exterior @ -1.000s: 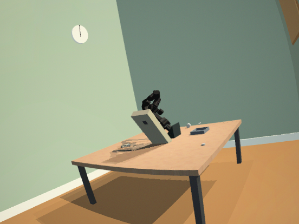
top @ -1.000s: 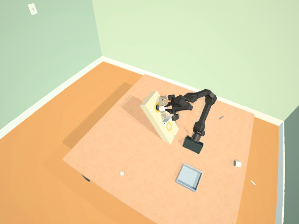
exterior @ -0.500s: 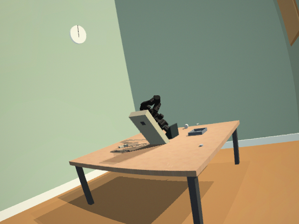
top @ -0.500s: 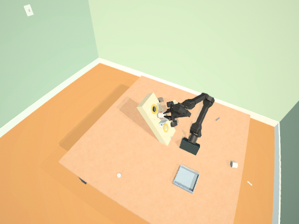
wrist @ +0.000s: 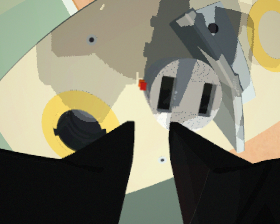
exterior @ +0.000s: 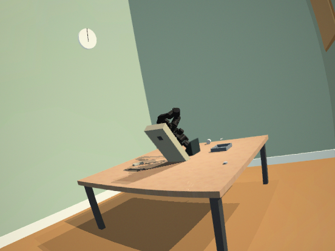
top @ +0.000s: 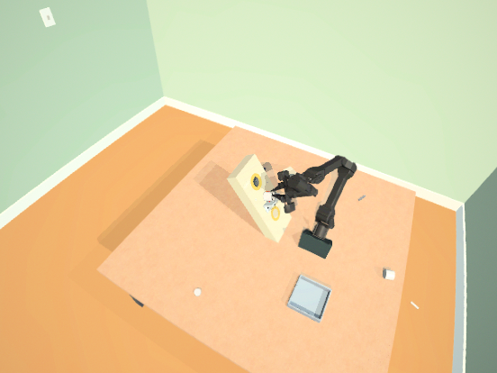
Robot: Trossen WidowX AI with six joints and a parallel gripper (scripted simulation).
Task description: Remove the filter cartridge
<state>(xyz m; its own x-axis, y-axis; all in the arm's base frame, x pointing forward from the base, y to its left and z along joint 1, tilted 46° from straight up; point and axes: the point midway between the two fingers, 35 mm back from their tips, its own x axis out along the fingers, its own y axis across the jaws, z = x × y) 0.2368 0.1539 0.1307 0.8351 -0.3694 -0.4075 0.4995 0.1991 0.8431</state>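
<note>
The round filter cartridge is 10 mm ahead of my gripper tip and 20 mm below it. The rest, counted from my gripper tip: grey tray 350 mm behind, 270 mm to the left, 230 mm below; cream card 40 mm ahead, 390 mm to the right, 230 mm below; cream service panel 50 mm ahead, 50 mm below.
</note>
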